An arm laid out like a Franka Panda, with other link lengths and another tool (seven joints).
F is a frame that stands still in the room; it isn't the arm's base.
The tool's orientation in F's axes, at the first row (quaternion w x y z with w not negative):
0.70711, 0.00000, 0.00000, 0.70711
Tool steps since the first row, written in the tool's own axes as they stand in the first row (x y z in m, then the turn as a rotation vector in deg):
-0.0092, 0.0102, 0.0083, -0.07, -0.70, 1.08
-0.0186, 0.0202, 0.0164, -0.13, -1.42, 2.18
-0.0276, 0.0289, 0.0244, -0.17, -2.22, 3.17
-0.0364, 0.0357, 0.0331, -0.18, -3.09, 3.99
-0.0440, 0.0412, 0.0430, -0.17, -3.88, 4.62
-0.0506, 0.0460, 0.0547, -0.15, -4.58, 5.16
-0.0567, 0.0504, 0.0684, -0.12, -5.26, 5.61
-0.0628, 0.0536, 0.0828, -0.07, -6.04, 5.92
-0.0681, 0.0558, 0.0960, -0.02, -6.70, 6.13
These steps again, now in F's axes. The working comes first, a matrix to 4 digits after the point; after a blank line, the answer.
The tool's axes in the first row as the columns of a matrix, in F's axes (used below as rounded here):
0.0000, -1.0000, 0.0000
1.0000, 0.0000, 0.0000
0.0000, 0.0000, 1.0000

-0.0102, -0.0092, 0.0083, 0.70, -0.07, 1.08
-0.0202, -0.0186, 0.0164, 1.42, -0.13, 2.18
-0.0289, -0.0276, 0.0244, 2.22, -0.17, 3.17
-0.0357, -0.0364, 0.0331, 3.09, -0.18, 3.99
-0.0412, -0.0440, 0.0430, 3.88, -0.17, 4.62
-0.0460, -0.0506, 0.0547, 4.58, -0.15, 5.16
-0.0504, -0.0567, 0.0684, 5.26, -0.12, 5.61
-0.0536, -0.0628, 0.0828, 6.04, -0.07, 5.92
-0.0558, -0.0681, 0.0960, 6.70, -0.02, 6.13

